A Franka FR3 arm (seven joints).
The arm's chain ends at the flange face. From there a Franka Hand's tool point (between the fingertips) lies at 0.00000 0.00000 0.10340 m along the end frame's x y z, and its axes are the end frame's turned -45 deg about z.
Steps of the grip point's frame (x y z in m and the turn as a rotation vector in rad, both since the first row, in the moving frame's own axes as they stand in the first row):
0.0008 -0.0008 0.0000 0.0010 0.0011 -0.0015
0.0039 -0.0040 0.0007 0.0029 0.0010 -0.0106
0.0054 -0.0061 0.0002 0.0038 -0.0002 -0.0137
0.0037 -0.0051 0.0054 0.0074 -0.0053 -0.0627
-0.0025 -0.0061 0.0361 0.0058 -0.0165 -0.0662
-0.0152 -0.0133 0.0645 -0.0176 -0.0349 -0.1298
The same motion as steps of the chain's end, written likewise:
0.0000 -0.0010 0.0000 0.0015 0.0001 -0.0015
0.0001 -0.0053 0.0007 0.0028 -0.0013 -0.0106
-0.0002 -0.0079 0.0002 0.0025 -0.0028 -0.0137
-0.0001 -0.0061 0.0054 0.0015 -0.0090 -0.0627
-0.0045 -0.0034 0.0361 -0.0076 -0.0158 -0.0662
-0.0191 -0.0026 0.0646 -0.0371 -0.0122 -0.1298

